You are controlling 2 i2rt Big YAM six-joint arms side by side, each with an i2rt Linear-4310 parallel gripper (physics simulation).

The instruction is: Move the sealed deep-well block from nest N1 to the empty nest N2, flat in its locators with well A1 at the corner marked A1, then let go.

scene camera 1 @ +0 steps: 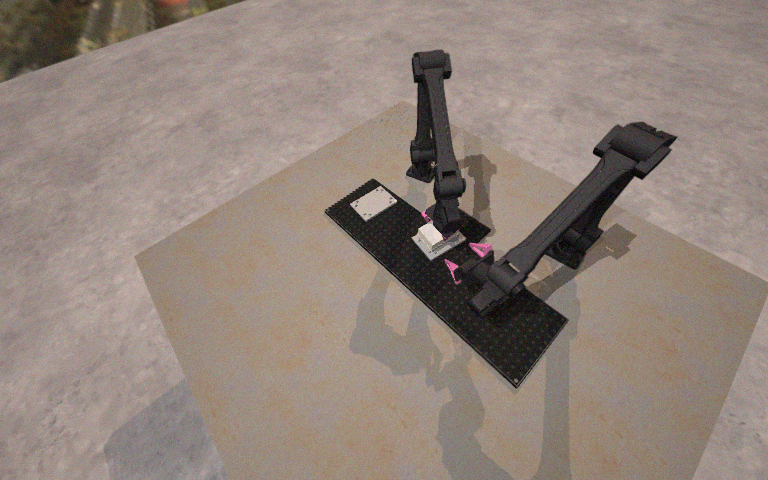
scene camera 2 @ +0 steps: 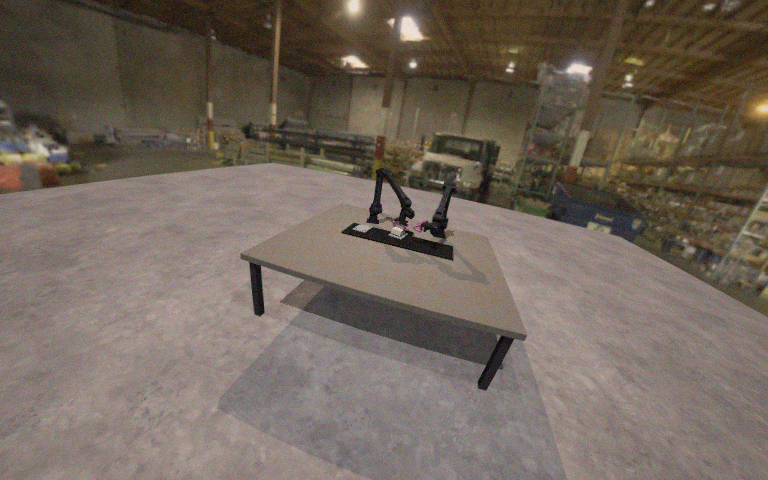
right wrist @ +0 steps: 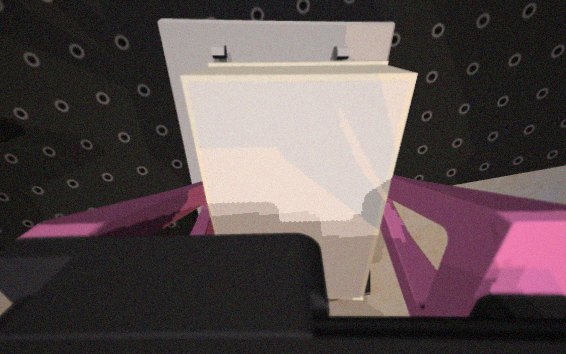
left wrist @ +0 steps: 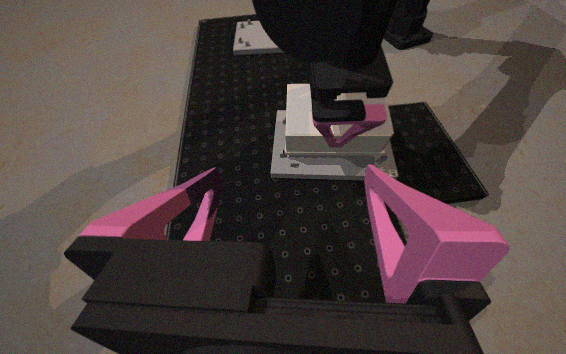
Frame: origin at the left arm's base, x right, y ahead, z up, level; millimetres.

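Seen in the pictures: left gripper, fingertip midpoint: (scene camera 1: 457,252) (scene camera 2: 414,226) (left wrist: 290,174); right gripper, fingertip midpoint: (scene camera 1: 437,232) (scene camera 2: 398,230) (right wrist: 294,185) (left wrist: 331,119); left arm's base, link origin: (scene camera 1: 563,253) (scene camera 2: 438,236); right arm's base, link origin: (scene camera 1: 421,173) (scene camera 2: 372,221) (left wrist: 398,33).
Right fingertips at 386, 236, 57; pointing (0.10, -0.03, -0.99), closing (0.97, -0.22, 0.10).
Offsets run from my right fingertips to a thing's middle, as dx, dy, dz. "pt": to the spot under its first point. Level surfaces: height alone.
The pale sealed block {-1, -4, +1} (scene camera 1: 429,234) (scene camera 2: 398,230) (left wrist: 298,110) (right wrist: 300,115) is over the middle nest plate {-7, -2, -34} (scene camera 1: 433,255) (left wrist: 320,171) (right wrist: 280,37), close to its small locators; whether it is fully seated is unclear. My right gripper (scene camera 1: 435,226) (right wrist: 294,185) is shut on the block, one pink finger on each side. My left gripper (scene camera 1: 459,253) (left wrist: 290,174) is open and empty, beside the middle nest. The other nest plate {+313, +14, -34} (scene camera 1: 373,202) (scene camera 2: 362,228) (left wrist: 257,42) bears no block and shows small locators. A small mark at the middle plate's near right corner in the left wrist view is too blurred to read surely.
Both nests stand on a long black perforated board {dz -44} (scene camera 1: 368,232) (left wrist: 225,100) on the table {dz -57} (scene camera 1: 254,311) (scene camera 2: 317,254). A short black board section {pt -56, -142, -44} (left wrist: 435,150) sticks out beside the middle nest. The right arm reaches over the block, and the left arm is close beside it.
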